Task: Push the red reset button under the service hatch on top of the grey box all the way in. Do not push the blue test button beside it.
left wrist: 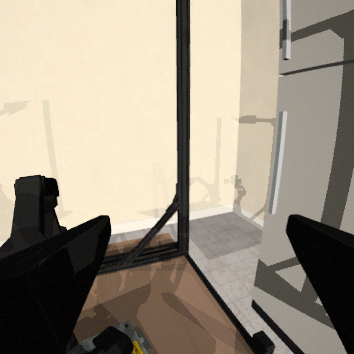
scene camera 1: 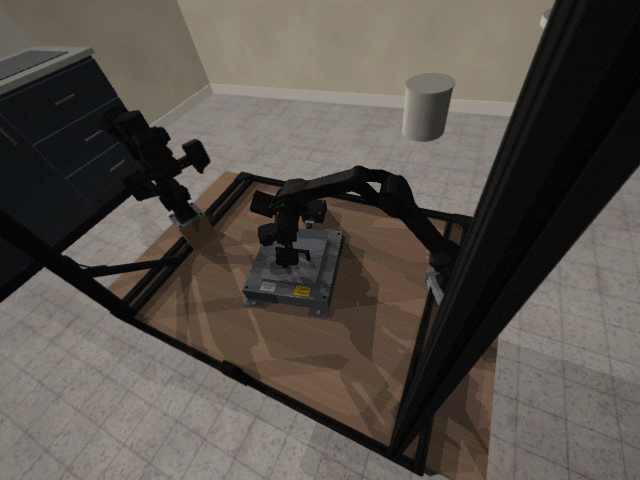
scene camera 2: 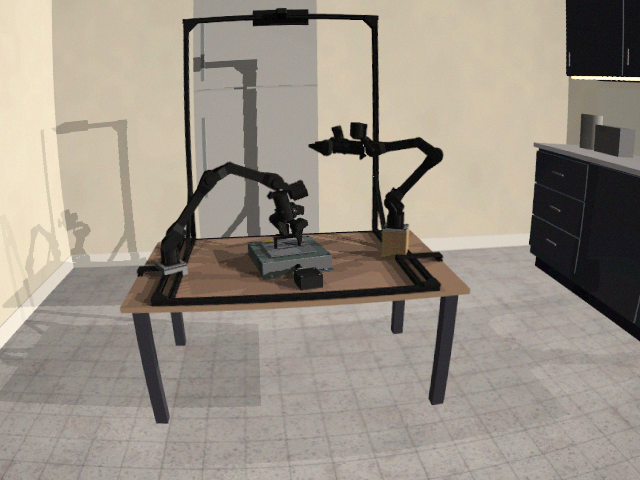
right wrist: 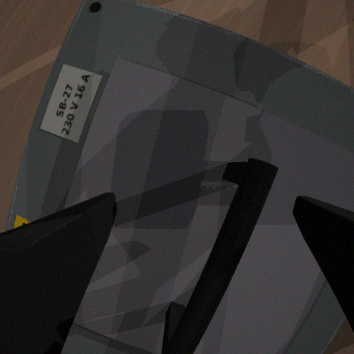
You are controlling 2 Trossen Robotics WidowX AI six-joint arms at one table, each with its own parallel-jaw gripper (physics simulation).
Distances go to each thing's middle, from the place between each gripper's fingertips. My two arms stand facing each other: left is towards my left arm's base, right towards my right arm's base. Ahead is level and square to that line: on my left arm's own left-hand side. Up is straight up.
Labels:
Right now the service hatch point(scene camera 1: 310, 250) is 12 cm ahead of my left hand, 13 cm to the right of it and 37 cm below it. Round my left hand: grey box point(scene camera 1: 318, 298) (18 cm ahead, 13 cm to the right, 42 cm below).
I see the service hatch 20 mm ahead of my right hand and 30 mm to the right of it. The rest, counted from my right hand: grey box (70 mm ahead, 30 mm to the right, 60 mm below).

